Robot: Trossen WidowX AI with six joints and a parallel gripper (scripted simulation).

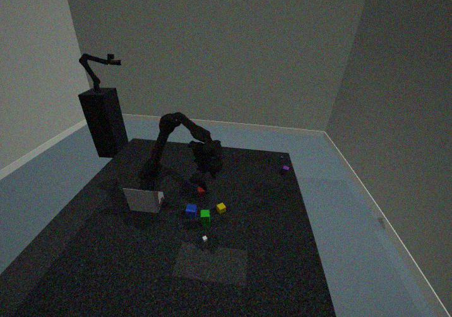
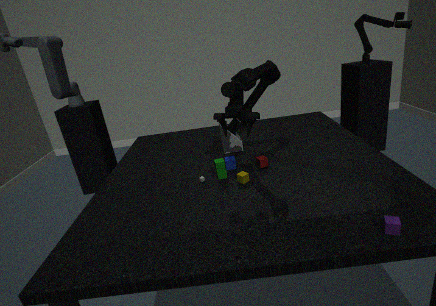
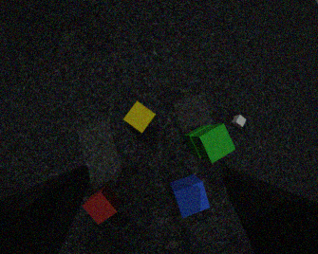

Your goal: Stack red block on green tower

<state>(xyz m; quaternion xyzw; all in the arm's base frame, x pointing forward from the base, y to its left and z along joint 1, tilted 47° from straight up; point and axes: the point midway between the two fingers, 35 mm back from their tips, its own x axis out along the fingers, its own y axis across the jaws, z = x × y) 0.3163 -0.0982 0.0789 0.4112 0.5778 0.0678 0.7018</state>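
The red block is 6 cm behind my gripper tip, 11 cm to the left of it and 16 cm below it. Also, from my gripper tip: blue block 9 cm behind, 3 cm to the right, 16 cm below; then small white cube 1 cm behind, 17 cm to the right, 17 cm below; then yellow block 6 cm ahead, 16 cm below.
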